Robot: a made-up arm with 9 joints. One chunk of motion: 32 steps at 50 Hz.
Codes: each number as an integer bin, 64 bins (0 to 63) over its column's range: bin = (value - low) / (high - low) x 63, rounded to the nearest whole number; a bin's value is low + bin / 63 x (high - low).
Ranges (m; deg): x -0.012..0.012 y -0.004..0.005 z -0.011..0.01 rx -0.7..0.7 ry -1..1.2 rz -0.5..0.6
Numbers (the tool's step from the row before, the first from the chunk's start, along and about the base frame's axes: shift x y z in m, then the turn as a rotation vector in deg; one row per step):
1: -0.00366 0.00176 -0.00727 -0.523 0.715 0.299
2: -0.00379 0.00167 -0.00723 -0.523 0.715 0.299
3: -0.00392 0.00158 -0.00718 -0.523 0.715 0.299
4: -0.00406 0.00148 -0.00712 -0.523 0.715 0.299
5: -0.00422 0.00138 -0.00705 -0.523 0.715 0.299
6: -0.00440 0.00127 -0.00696 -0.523 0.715 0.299
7: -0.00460 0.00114 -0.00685 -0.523 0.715 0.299
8: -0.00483 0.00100 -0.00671 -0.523 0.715 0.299
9: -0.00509 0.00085 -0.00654 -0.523 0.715 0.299
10: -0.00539 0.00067 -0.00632 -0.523 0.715 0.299
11: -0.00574 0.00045 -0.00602 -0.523 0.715 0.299
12: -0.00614 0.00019 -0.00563 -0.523 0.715 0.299
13: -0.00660 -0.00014 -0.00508 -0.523 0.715 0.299
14: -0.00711 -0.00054 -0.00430 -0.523 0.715 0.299
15: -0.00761 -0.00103 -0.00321 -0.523 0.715 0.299
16: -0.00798 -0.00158 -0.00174 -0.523 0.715 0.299
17: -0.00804 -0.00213 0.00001 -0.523 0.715 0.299
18: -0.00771 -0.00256 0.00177 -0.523 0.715 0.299
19: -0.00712 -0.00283 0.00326 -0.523 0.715 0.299
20: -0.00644 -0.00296 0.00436 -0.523 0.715 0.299
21: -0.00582 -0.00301 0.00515 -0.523 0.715 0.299
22: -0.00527 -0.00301 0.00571 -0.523 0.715 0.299
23: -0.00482 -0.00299 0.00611 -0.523 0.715 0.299
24: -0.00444 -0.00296 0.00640 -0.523 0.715 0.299
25: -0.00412 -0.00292 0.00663 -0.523 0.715 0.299
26: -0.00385 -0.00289 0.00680 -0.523 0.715 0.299
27: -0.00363 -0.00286 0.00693 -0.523 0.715 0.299
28: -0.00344 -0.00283 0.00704 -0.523 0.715 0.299
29: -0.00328 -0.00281 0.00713 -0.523 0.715 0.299
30: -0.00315 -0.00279 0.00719 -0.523 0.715 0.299
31: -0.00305 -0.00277 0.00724 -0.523 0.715 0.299
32: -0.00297 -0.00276 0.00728 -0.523 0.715 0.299
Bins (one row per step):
1: 22 40 11 8 49 46
2: 22 40 11 8 49 46
3: 21 39 11 8 49 46
4: 21 38 12 8 49 46
5: 20 38 12 8 49 46
6: 20 37 12 8 49 46
7: 19 36 12 8 49 46
8: 19 35 13 8 49 46
9: 18 34 13 8 49 46
10: 17 33 14 8 49 46
11: 16 31 15 8 49 46
12: 15 29 16 8 49 46
13: 14 27 18 8 49 46
14: 13 24 20 8 49 46
15: 12 21 23 8 49 46
16: 11 17 28 8 49 46
17: 10 13 33 8 49 46
18: 11 10 38 8 49 46
19: 13 8 43 8 49 46
20: 15 7 46 8 49 46
21: 16 7 48 8 49 46
22: 18 7 50 8 49 46
23: 19 7 51 8 49 46
24: 20 7 52 8 49 46
25: 21 8 53 8 49 46
26: 21 8 53 8 49 46
27: 22 8 54 8 49 46
28: 22 8 54 8 49 46
29: 23 8 54 8 49 46
30: 23 8 55 8 49 46
31: 23 9 55 8 49 46
32: 24 9 55 8 49 46

